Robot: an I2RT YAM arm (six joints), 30 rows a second.
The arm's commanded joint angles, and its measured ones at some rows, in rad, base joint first. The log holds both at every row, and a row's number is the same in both.
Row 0, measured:
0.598, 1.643, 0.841, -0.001, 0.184, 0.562
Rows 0 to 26, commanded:
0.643, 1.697, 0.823, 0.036, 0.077, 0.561
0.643, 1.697, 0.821, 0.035, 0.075, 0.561
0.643, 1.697, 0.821, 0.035, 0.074, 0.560
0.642, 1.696, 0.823, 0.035, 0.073, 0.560
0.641, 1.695, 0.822, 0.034, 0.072, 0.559
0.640, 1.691, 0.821, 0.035, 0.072, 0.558
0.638, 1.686, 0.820, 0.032, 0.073, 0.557
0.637, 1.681, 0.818, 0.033, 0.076, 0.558
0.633, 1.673, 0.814, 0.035, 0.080, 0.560
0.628, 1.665, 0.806, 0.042, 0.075, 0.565
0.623, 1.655, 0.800, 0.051, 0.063, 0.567
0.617, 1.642, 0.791, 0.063, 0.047, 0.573
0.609, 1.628, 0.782, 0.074, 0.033, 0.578
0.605, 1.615, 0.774, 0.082, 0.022, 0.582
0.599, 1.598, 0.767, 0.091, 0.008, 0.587
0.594, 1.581, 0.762, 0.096, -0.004, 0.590
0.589, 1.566, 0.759, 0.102, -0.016, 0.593
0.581, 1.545, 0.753, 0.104, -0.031, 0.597
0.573, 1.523, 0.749, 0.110, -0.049, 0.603
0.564, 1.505, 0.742, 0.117, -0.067, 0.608
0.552, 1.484, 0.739, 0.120, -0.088, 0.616
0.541, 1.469, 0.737, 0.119, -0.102, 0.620
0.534, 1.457, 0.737, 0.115, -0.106, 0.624
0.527, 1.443, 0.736, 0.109, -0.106, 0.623
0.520, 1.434, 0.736, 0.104, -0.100, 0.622
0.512, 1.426, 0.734, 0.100, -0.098, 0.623
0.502, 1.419, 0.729, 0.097, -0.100, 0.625
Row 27, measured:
0.493, 1.460, 0.720, 0.021, 0.006, 0.609
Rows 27 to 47, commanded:
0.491, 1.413, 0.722, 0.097, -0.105, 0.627
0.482, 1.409, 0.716, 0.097, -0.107, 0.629
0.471, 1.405, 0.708, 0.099, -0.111, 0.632
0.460, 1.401, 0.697, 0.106, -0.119, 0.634
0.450, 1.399, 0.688, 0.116, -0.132, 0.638
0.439, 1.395, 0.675, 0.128, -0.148, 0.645
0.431, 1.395, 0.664, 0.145, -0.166, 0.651
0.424, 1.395, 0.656, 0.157, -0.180, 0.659
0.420, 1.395, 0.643, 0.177, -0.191, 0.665
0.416, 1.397, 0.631, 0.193, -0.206, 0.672
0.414, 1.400, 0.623, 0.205, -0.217, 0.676
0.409, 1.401, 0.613, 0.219, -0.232, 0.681
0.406, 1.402, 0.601, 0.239, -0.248, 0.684
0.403, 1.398, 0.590, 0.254, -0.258, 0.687
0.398, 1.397, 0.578, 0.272, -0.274, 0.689
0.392, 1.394, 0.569, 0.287, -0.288, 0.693
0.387, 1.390, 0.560, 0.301, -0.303, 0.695
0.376, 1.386, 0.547, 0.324, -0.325, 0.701
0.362, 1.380, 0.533, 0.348, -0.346, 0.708
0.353, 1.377, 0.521, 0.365, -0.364, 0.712
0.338, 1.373, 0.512, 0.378, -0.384, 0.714
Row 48, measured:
0.339, 1.415, 0.519, 0.222, -0.222, 0.696
